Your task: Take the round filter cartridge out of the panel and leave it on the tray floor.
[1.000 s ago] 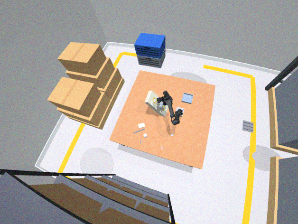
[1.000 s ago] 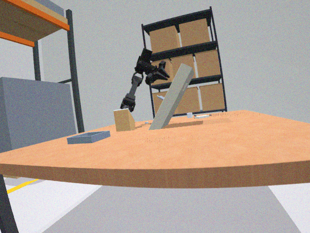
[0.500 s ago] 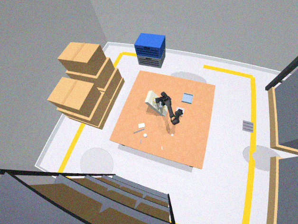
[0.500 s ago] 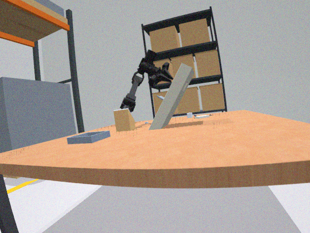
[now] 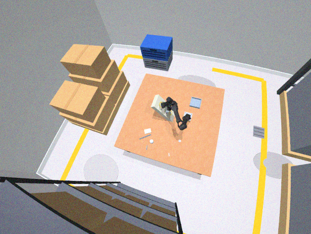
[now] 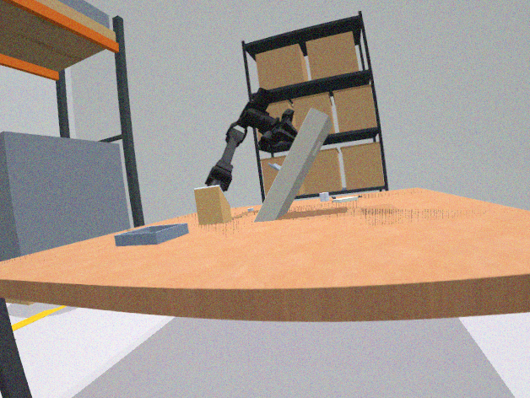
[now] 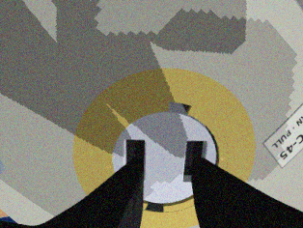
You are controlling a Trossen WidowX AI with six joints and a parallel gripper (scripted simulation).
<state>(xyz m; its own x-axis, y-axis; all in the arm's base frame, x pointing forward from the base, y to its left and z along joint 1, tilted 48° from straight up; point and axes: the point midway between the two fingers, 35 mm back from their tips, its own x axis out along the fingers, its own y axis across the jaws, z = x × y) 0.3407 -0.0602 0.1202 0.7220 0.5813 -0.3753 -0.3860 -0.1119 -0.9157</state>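
The round filter cartridge is 2 cm ahead of my gripper tip and 1 cm below it. The rest, counted from my gripper tip: white card (33 cm to the left, 24 cm below, 7 cm ahead); shallow grey-blue tray (37 cm behind, 34 cm to the right, 24 cm below); service panel (9 cm below, 3 cm behind).
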